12 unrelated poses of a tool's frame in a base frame.
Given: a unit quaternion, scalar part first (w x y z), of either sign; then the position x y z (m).
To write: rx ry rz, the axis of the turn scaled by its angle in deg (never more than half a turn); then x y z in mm. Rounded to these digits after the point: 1 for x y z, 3 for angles.
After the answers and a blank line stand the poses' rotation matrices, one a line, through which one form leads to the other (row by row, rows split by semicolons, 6 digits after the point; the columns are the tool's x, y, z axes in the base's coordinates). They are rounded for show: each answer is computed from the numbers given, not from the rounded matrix.
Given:
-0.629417 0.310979 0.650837 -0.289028 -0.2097 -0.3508 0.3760
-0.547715 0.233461 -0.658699 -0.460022 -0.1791 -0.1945 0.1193
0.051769 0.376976 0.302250 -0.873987 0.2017 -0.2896 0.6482
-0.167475 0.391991 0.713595 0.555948 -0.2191 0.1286 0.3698
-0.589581 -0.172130 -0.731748 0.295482 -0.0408 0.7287 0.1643
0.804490 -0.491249 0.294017 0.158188 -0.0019 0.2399 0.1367
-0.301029 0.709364 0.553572 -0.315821 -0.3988 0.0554 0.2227
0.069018 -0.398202 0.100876 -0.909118 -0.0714 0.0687 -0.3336
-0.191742 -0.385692 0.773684 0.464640 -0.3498 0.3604 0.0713
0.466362 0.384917 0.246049 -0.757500 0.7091 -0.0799 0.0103
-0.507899 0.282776 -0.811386 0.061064 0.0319 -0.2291 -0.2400
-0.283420 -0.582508 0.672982 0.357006 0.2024 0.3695 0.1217
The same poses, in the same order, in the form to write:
-40.814 -85.419 37.933 -209.7 -350.8 376.0
-31.693 89.420 62.449 -179.1 -194.5 119.3
65.706 52.682 -152.335 201.7 -289.6 648.2
-63.902 -116.330 -90.631 -219.1 128.6 369.8
22.962 97.613 -39.416 -40.8 728.7 164.3
-60.275 36.075 19.409 -1.9 239.9 136.7
-107.832 -84.150 48.009 -398.8 55.4 222.7
-68.688 17.401 -156.819 -71.4 68.7 -333.6
62.049 -124.467 -74.749 -349.8 360.4 71.3
54.132 34.603 -106.530 709.1 -79.9 10.3
-39.048 112.043 -8.432 31.9 -229.1 -240.0
89.333 -103.208 -54.750 202.4 369.5 121.7

-0.014252 0.040955 -0.999059; 0.768632 0.639510 0.015251; 0.639533 -0.767691 -0.040594
-0.291009 -0.811483 0.506764; 0.196361 0.467752 0.861772; -0.936353 0.350292 0.023224
-0.710418 0.318373 -0.627650; 0.137391 -0.811930 -0.567357; -0.690239 -0.489294 0.533068
-0.636591 0.745660 0.196834; 0.373231 0.074531 0.924740; 0.674871 0.662145 -0.325748
-0.245530 0.600333 0.761127; -0.096510 0.766123 -0.635406; -0.964573 -0.229468 -0.130169
0.777061 -0.543393 0.317648; -0.034350 0.467302 0.883430; -0.628487 -0.697390 0.344456
0.187631 0.595225 -0.781346; 0.975510 -0.205880 0.077419; -0.114782 -0.776737 -0.619278
-0.673343 0.045153 0.737950; -0.205829 -0.970121 -0.128450; 0.710101 -0.238383 0.662518
-0.628954 -0.418625 -0.655111; -0.774989 0.270703 0.571062; -0.061720 0.866875 -0.494690
-0.268691 0.895954 -0.353653; -0.517121 -0.443933 -0.731785; -0.812644 -0.013743 0.582598
-0.324152 -0.396852 0.858739; -0.520910 0.832618 0.188150; -0.789670 -0.386336 -0.476619
-0.160716 -0.581669 -0.797390; -0.986400 0.066463 0.150328; -0.034445 0.810706 -0.584440

